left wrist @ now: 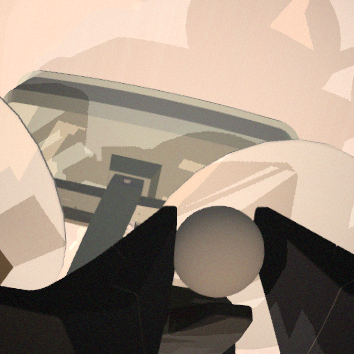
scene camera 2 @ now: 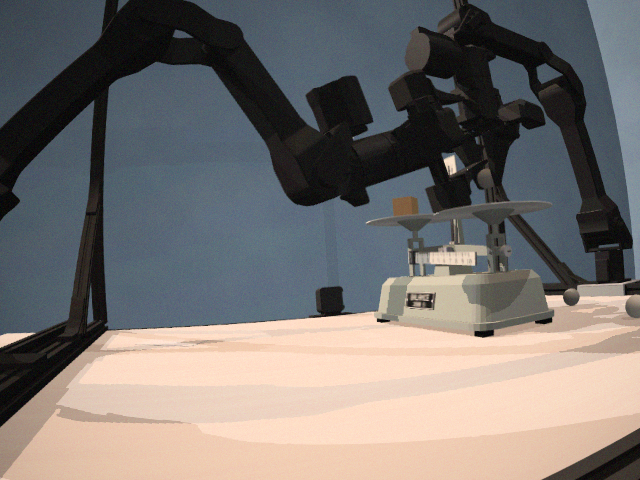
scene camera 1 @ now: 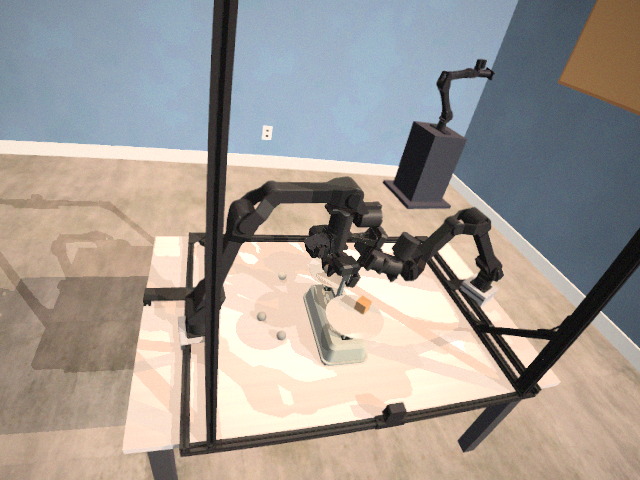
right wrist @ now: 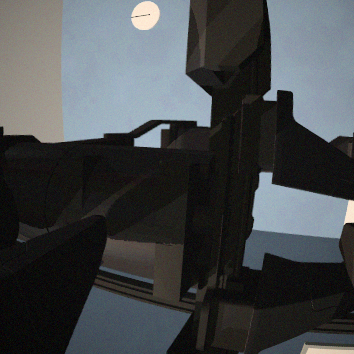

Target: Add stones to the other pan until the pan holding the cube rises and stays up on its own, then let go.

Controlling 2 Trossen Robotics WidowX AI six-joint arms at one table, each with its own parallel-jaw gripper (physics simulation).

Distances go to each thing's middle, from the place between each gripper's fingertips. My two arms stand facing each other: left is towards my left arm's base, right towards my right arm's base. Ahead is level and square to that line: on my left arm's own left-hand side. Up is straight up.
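My right gripper is 50 mm past the grey balance scale [scene camera 2: 455,297], 30 mm to the left of it and 150 mm above it.
My left gripper is 50 mm past the grey balance scale, 40 mm to the left of it and 70 mm above it. Going by its middle, the scale is nearer to my left gripper than to my right gripper.
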